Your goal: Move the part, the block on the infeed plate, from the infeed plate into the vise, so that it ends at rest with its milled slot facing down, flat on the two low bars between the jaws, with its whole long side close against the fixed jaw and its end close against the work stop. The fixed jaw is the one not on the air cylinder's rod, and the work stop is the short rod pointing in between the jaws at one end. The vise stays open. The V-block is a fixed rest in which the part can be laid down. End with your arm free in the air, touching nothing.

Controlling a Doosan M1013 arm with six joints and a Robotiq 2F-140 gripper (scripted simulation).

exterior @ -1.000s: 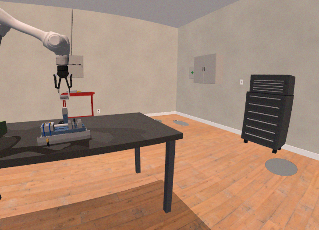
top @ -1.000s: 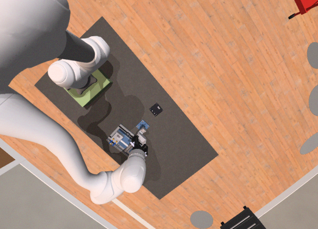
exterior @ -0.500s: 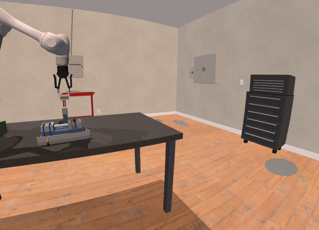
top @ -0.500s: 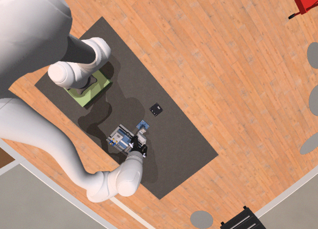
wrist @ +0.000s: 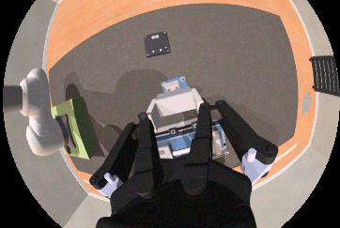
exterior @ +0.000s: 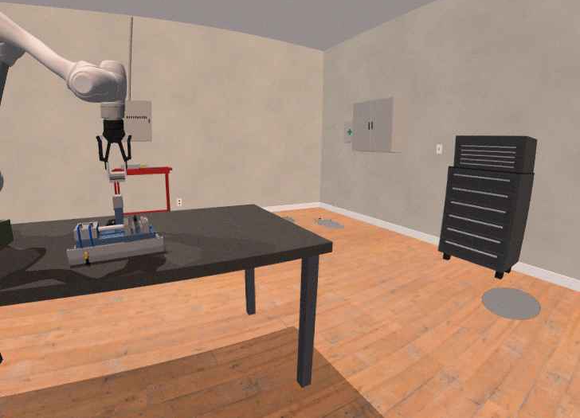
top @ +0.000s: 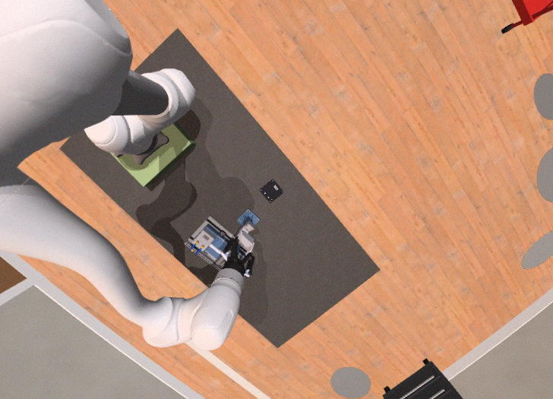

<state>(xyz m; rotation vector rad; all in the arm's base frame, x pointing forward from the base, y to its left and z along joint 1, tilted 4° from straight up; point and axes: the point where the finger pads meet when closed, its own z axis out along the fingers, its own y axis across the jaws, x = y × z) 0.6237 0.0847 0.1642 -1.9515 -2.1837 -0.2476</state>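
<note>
Now: hand 30 mm above the part. Also, from my hand: black infeed plate: 50 mm behind, 200 mm to the left, 260 mm below.
</note>
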